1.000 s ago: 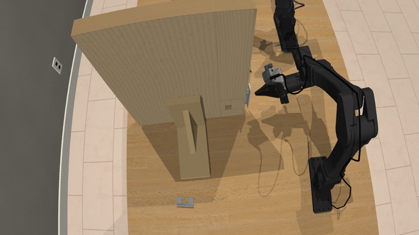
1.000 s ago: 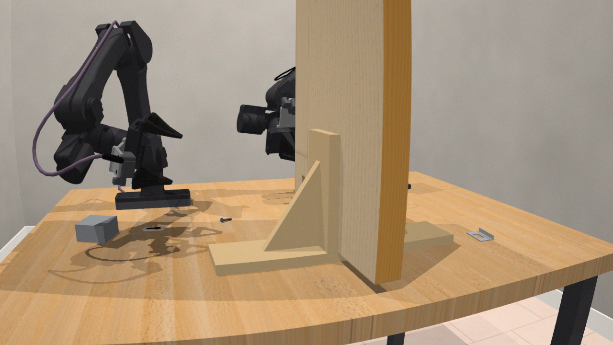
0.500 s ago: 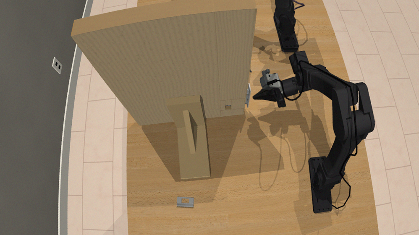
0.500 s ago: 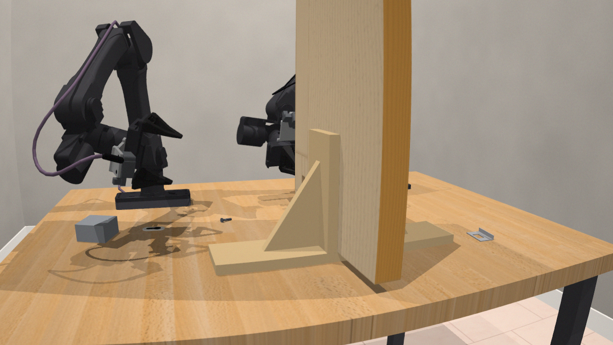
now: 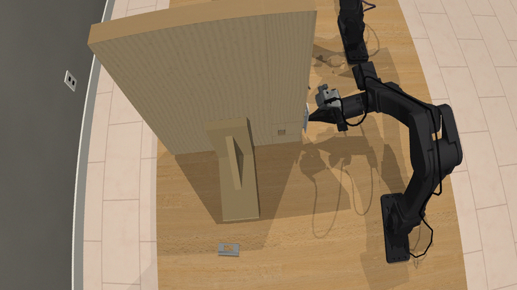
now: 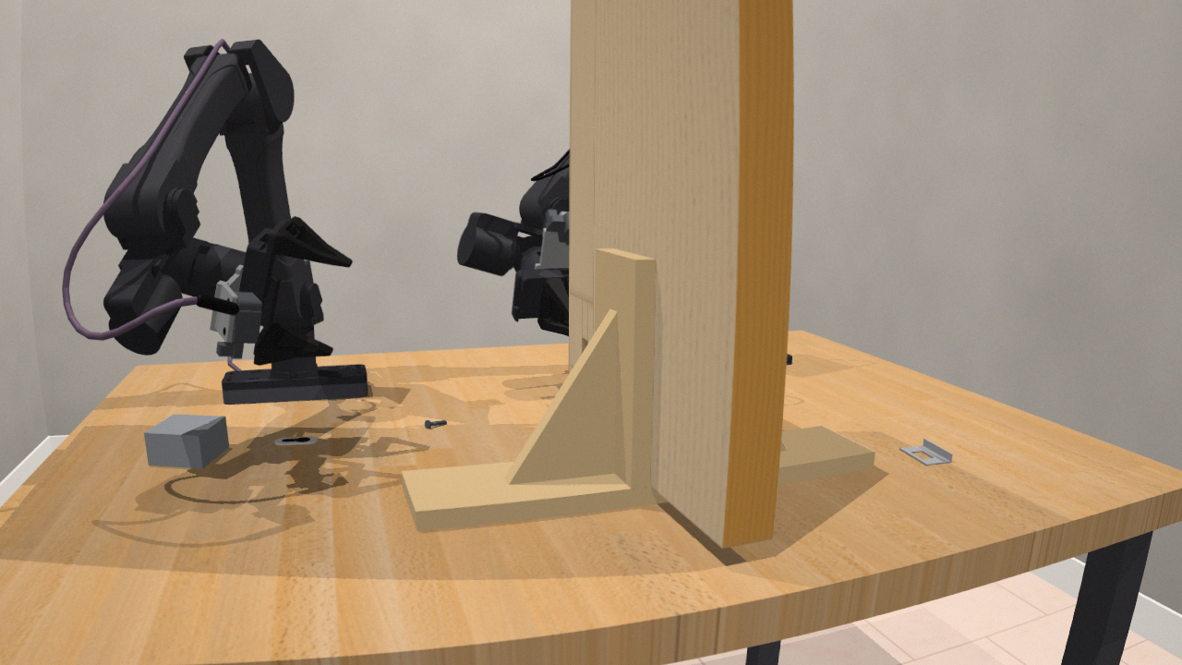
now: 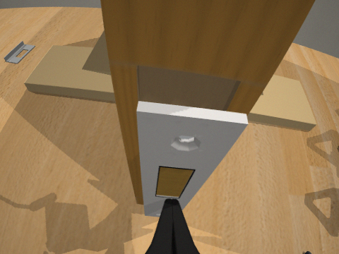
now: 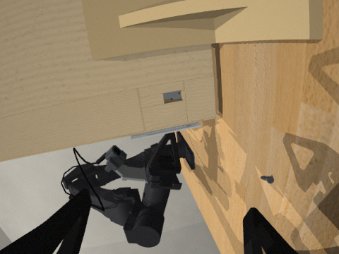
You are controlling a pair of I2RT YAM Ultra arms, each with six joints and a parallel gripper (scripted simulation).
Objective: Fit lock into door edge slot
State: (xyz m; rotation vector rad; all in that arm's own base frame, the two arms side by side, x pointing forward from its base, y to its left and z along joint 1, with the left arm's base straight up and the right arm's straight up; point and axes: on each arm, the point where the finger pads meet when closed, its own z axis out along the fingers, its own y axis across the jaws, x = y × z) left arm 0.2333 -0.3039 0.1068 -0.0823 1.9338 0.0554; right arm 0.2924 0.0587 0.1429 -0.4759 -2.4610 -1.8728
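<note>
My left gripper is now 5 cm short of the silver lock and 1 cm below it. The rest, counted from my left hand: angled metal plate: 31 cm to the left, 26 cm ahead, 11 cm below; keyhole cover: 33 cm to the right, 11 cm below, 1 cm behind; bolt: 17 cm to the right, 10 cm below, 2 cm behind.
</note>
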